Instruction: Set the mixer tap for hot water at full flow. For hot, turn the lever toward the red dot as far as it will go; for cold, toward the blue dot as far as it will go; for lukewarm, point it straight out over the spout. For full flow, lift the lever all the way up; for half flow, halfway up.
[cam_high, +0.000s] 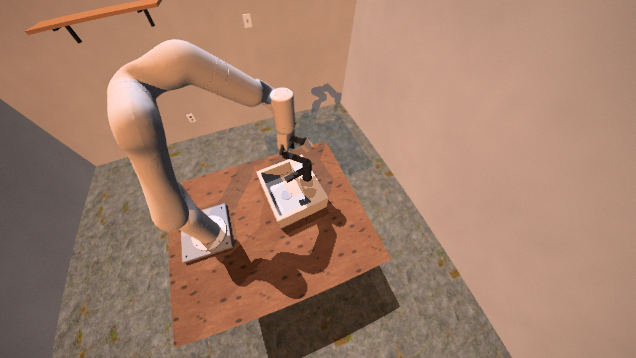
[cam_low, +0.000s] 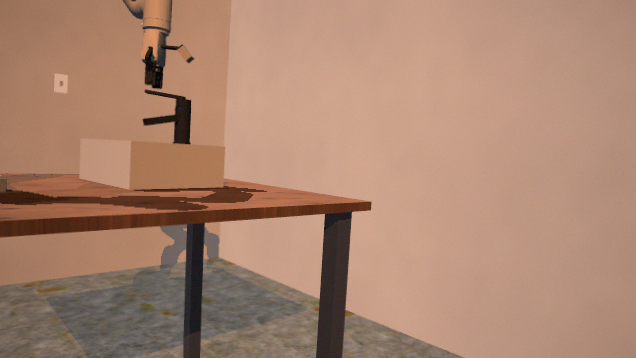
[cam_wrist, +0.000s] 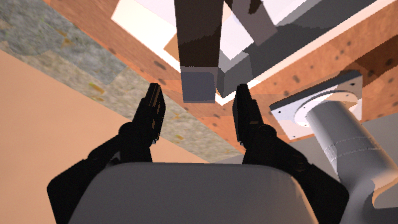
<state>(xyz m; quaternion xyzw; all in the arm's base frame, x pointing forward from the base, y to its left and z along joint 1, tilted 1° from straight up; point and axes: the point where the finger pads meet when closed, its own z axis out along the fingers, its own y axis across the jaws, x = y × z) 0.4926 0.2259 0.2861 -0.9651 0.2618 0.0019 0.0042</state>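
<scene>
Right now the lever is 30 mm ahead of my hand, 20 mm to the right of it and 40 mm below it. From my hand the other things lie so: sink basin 30 mm behind, 80 mm to the right, 270 mm below.
</scene>
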